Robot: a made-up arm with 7 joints.
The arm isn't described. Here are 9 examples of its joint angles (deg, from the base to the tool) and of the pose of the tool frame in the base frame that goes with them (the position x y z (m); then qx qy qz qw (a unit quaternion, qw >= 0)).
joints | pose
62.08 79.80 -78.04 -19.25 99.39 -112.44 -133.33 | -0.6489 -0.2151 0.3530 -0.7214 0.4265 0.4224 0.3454
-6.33 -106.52 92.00 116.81 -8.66 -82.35 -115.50 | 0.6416 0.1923 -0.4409 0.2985 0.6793 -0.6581 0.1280
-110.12 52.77 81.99 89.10 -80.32 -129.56 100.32 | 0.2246 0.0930 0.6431 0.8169 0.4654 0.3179 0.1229
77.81 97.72 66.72 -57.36 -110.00 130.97 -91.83 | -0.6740 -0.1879 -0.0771 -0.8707 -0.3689 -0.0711 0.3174
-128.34 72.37 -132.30 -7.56 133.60 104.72 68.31 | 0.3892 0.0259 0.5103 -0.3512 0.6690 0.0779 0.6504
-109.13 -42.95 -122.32 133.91 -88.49 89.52 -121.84 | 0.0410 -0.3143 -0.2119 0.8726 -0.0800 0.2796 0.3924
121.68 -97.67 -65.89 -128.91 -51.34 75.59 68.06 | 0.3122 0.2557 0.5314 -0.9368 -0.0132 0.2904 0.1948
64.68 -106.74 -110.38 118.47 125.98 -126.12 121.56 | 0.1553 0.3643 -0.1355 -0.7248 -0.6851 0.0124 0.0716
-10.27 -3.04 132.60 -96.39 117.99 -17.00 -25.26 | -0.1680 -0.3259 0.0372 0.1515 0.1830 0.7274 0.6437
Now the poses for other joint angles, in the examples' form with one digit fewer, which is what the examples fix.
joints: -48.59 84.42 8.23 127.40 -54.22 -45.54 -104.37
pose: 0.622 -0.794 0.389 -0.278 -0.049 -0.943 0.179
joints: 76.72 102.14 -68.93 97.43 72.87 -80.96 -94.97
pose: -0.947 0.237 0.276 0.824 -0.546 0.108 0.109
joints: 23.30 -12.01 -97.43 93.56 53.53 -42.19 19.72
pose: -0.099 0.881 0.404 0.363 -0.871 -0.068 0.325
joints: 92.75 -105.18 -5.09 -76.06 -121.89 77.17 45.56
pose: 0.190 0.221 -0.131 0.880 0.019 0.386 0.276
